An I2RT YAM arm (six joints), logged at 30 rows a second.
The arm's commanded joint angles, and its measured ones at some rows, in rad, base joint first. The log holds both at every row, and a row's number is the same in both.
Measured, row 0:
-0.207 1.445 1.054 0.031 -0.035 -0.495
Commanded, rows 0 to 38:
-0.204 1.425 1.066 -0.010 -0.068 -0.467
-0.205 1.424 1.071 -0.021 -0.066 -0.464
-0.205 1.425 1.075 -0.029 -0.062 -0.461
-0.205 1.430 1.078 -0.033 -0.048 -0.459
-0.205 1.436 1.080 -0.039 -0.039 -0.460
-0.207 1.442 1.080 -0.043 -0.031 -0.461
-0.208 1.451 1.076 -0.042 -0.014 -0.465
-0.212 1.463 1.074 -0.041 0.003 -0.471
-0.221 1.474 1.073 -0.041 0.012 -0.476
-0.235 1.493 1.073 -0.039 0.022 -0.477
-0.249 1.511 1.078 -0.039 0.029 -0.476
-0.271 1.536 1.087 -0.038 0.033 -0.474
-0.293 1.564 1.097 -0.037 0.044 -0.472
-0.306 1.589 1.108 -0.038 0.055 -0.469
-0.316 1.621 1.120 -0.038 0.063 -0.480
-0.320 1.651 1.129 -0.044 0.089 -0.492
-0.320 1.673 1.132 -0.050 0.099 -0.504
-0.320 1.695 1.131 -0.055 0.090 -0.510
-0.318 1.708 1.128 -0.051 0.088 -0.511
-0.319 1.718 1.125 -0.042 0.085 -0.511
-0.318 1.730 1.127 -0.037 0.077 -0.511
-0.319 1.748 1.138 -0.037 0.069 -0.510
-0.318 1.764 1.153 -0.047 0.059 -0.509
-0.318 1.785 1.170 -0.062 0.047 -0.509
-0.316 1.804 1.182 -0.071 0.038 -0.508
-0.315 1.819 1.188 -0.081 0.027 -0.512
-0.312 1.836 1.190 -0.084 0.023 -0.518
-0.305 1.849 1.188 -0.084 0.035 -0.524
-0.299 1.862 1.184 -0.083 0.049 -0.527
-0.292 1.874 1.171 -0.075 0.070 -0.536
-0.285 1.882 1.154 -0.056 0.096 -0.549
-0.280 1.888 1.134 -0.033 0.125 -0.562
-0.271 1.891 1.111 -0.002 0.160 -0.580
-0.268 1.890 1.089 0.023 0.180 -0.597
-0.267 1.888 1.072 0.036 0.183 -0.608
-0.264 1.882 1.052 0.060 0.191 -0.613
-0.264 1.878 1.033 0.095 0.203 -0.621
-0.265 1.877 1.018 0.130 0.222 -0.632
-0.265 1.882 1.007 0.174 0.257 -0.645
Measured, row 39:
-0.267 1.876 1.031 0.091 0.169 -0.593
